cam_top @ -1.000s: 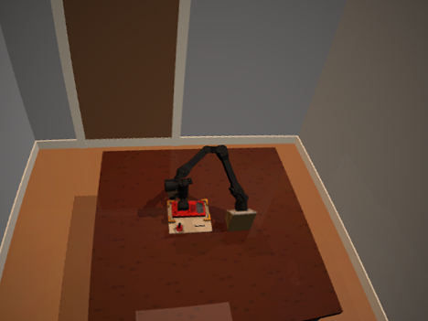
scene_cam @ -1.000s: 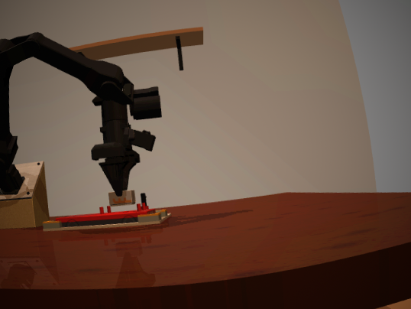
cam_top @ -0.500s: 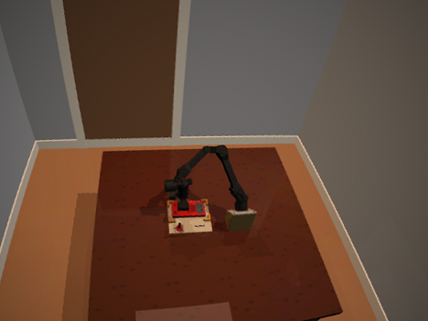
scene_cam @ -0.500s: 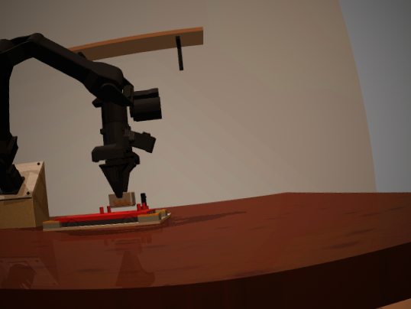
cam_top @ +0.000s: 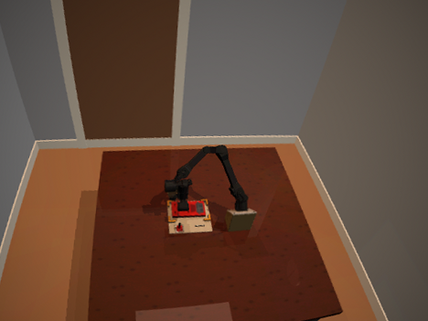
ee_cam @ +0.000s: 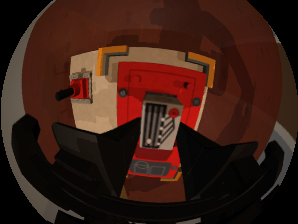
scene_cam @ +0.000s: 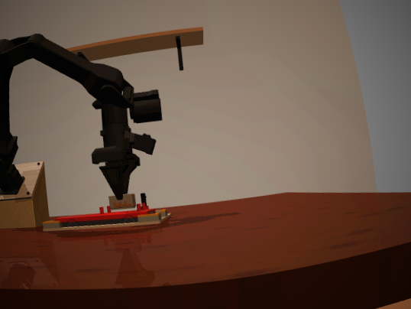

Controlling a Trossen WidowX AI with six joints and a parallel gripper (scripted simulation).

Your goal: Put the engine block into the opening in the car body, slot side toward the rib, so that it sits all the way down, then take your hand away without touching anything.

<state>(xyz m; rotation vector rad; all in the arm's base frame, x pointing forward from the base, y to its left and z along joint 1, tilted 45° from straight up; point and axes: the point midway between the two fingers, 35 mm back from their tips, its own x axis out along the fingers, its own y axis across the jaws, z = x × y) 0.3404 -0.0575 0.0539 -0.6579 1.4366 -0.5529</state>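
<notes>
Right now my gripper tip is 20 mm short of the black post, 130 mm to the right of it and 20 mm above it. Round my gripper tip: engine block (10 mm below).
</notes>
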